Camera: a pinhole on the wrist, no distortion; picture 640 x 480 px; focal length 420.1 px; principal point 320.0 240.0 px. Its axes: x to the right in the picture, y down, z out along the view. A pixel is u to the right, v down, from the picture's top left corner.
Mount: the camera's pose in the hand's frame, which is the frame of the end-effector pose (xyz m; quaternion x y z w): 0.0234 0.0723 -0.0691 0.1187 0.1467 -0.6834 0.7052
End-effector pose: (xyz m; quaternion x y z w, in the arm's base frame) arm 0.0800 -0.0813 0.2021 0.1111 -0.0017 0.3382 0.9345
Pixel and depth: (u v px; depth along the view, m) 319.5 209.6 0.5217
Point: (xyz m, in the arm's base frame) 0.1931 -0.2526 0.5845
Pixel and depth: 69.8 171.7 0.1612
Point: 0.0261 -0.0288 0.3372
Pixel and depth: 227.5 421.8 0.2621
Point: 0.1859 -0.0033 0.4077
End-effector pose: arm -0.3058 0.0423 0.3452 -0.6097 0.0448 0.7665 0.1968
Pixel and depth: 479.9 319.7 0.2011
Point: -0.3741 0.1529 0.3109
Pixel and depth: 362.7 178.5 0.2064
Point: -0.4039 0.1011 0.3758
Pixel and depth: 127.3 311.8 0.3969
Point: -0.6937 0.0907 0.3207
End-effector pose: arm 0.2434 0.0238 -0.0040 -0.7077 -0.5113 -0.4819 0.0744
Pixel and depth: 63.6 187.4 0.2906
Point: 0.5079 0.1211 -0.0974
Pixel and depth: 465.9 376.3 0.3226
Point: 0.2412 0.2976 -0.0483
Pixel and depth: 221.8 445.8 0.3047
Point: 0.4137 0.2699 0.0249
